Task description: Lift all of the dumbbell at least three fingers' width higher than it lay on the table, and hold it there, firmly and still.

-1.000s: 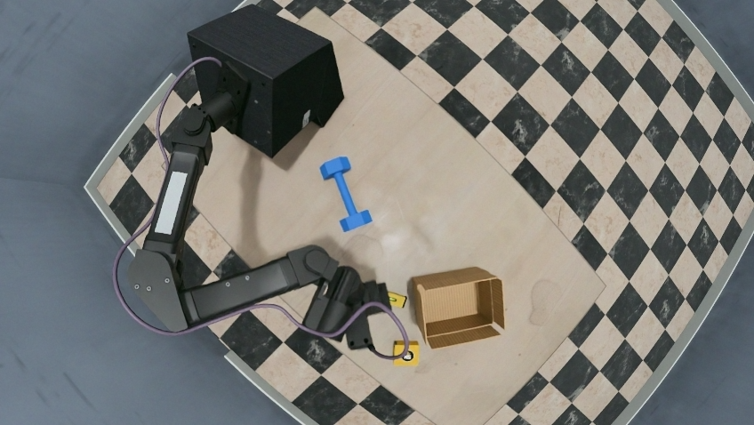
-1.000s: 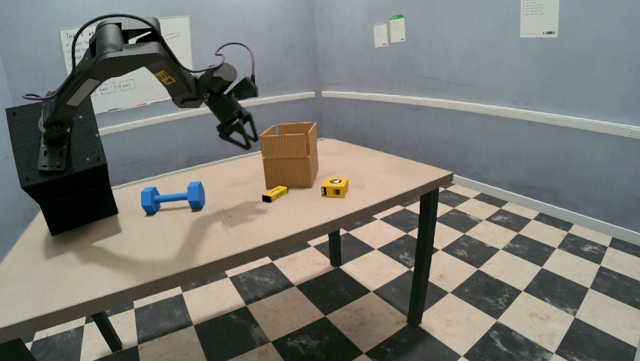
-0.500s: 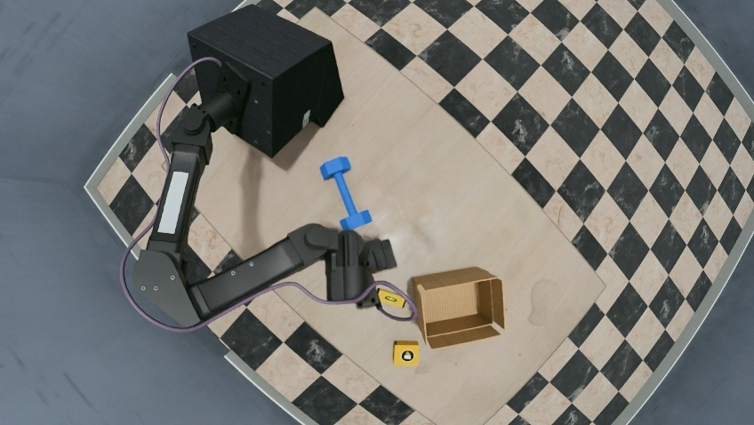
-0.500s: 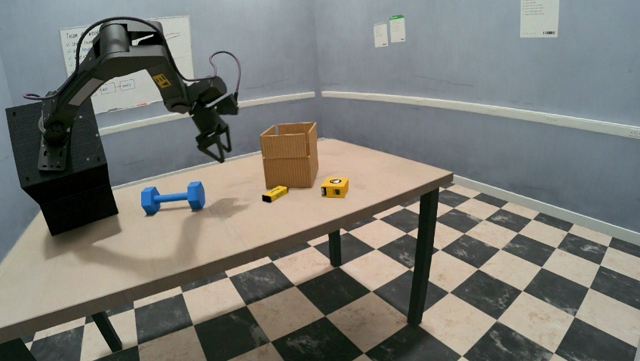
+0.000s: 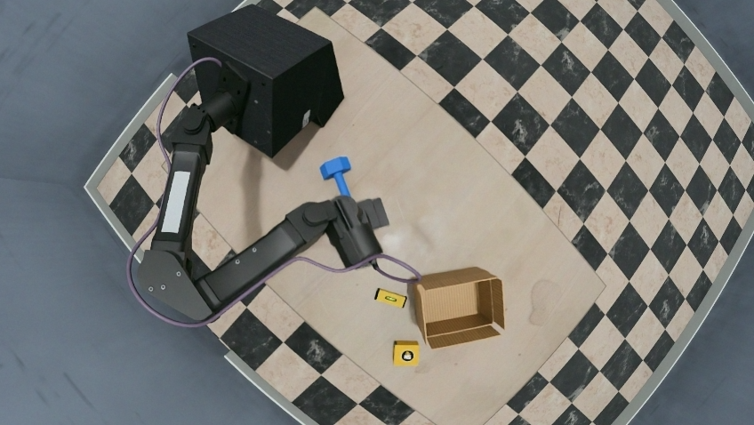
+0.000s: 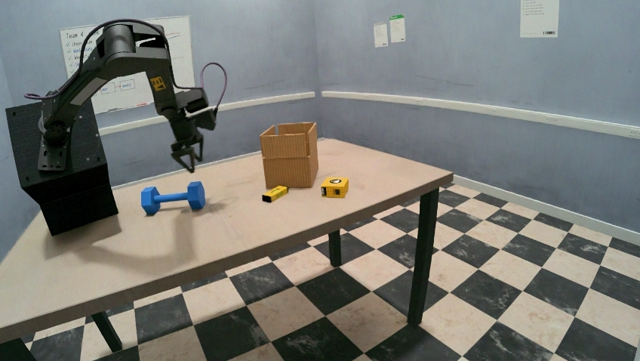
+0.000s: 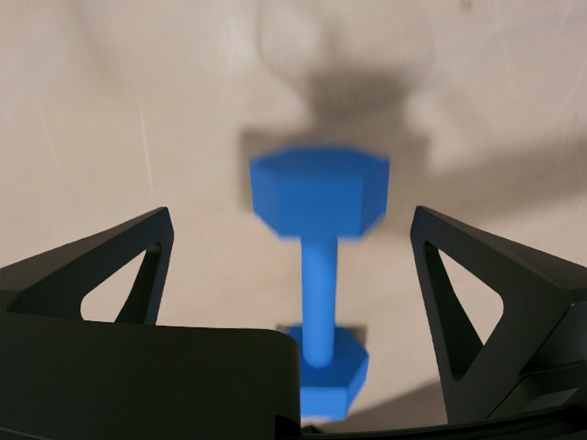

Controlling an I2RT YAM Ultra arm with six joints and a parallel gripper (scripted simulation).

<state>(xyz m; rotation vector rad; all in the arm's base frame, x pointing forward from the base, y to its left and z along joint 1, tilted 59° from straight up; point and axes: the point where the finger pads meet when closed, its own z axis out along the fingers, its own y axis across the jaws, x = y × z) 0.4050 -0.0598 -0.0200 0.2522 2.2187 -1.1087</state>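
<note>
Now: the blue dumbbell 9 cm behind my hand, 3 cm to the left of it and 9 cm below it. The rest, counted from my hand: small yellow box 36 cm ahead, 20 cm to the right, 11 cm below; then yellow spirit level 21 cm ahead, 11 cm to the right, 12 cm below.
</note>
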